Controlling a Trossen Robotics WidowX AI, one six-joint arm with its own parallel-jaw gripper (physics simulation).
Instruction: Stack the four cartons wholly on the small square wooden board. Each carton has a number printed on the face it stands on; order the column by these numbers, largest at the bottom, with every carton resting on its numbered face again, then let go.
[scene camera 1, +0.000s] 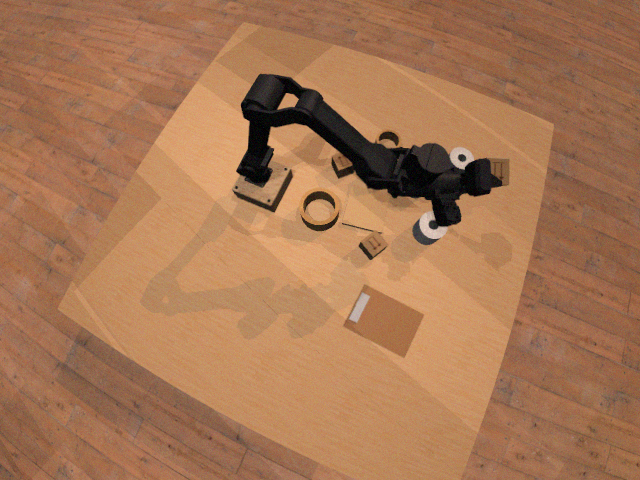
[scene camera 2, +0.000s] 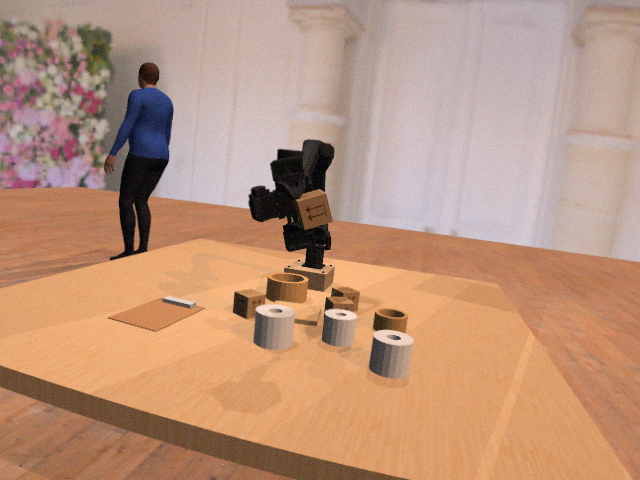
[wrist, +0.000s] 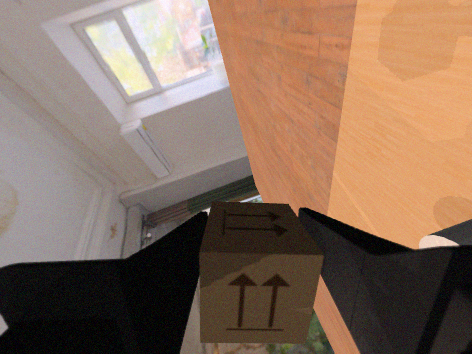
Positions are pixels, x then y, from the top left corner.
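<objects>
The gripper (scene camera 1: 492, 185), 68 cm from the lens. Small square wooden board (scene camera 1: 365, 209), 85 cm from the lens.
</objects>
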